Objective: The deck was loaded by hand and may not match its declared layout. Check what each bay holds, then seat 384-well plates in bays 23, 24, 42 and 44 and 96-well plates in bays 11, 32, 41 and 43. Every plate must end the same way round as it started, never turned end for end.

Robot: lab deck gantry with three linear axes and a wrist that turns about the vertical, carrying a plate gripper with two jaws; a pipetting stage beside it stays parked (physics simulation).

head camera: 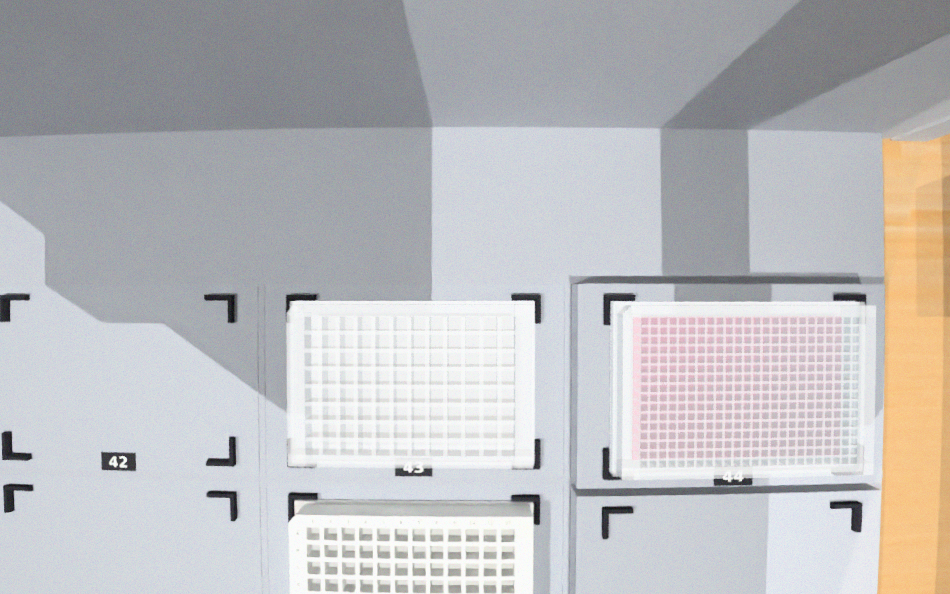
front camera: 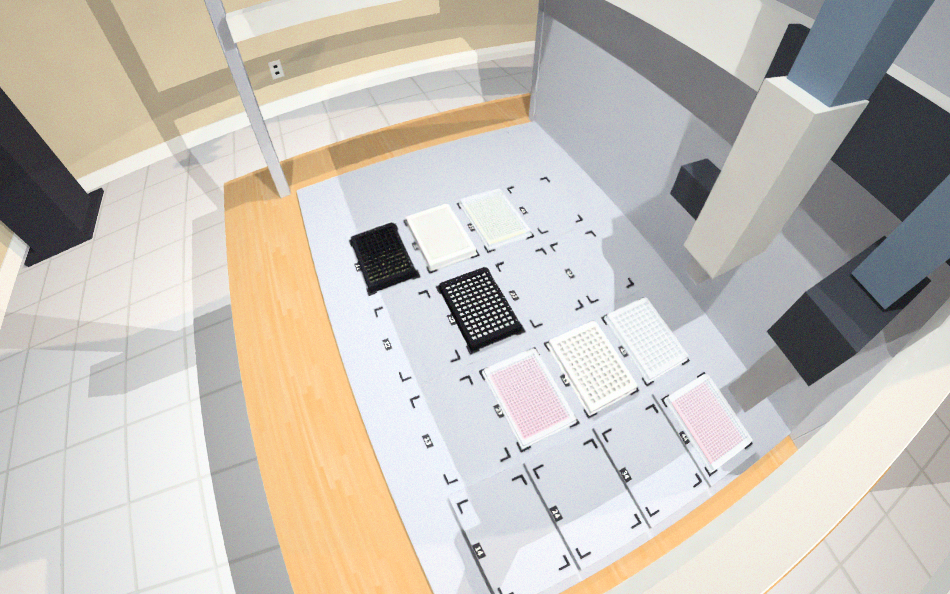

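Seen in the pictures: gripper, fingertip midpoint: (front camera: 760,381); robot's base at its link origin: (front camera: 350,241).
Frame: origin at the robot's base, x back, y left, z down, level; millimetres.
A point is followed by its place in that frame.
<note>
In bay 44 a pink 384-well plate (front camera: 708,421) {x -557, y 357, z -29 mm} (head camera: 742,392) {x -551, y 364, z -29 mm} lies flat, its wells paler at the right end in the head view. Bay 43 holds a white 96-well plate (front camera: 648,339) {x -397, y 363, z -9 mm} (head camera: 409,385) {x -392, y 365, z -14 mm}; bay 33 holds a cream 96-well plate (front camera: 594,367) {x -397, y 256, z -11 mm} (head camera: 409,560) {x -392, y 275, z -14 mm}. Bay 23 holds a pink 384-well plate (front camera: 530,397) {x -397, y 149, z -14 mm}. Black plates stand in bay 22 (front camera: 480,308) {x -236, y 148, z -14 mm} and bay 11 (front camera: 383,257) {x -76, y 43, z -14 mm}. Bay 21 holds a white plate (front camera: 441,234) {x -69, y 152, z -13 mm}, bay 31 a pale fine-welled plate (front camera: 496,217) {x -73, y 257, z -14 mm}. Bays 24, 32, 41, 42 show no plate. My gripper body is at the right of the front view; its jaws are hidden.
The parked pipetting stage (front camera: 763,175) rises at the back right in the front view. Wooden edging (front camera: 269,350) (head camera: 910,420) borders the deck. Bays 12, 13, 14 and 34 hold no plate. A grey upright post (front camera: 252,105) {x 207, y -100, z -221 mm} stands at the back left corner.
</note>
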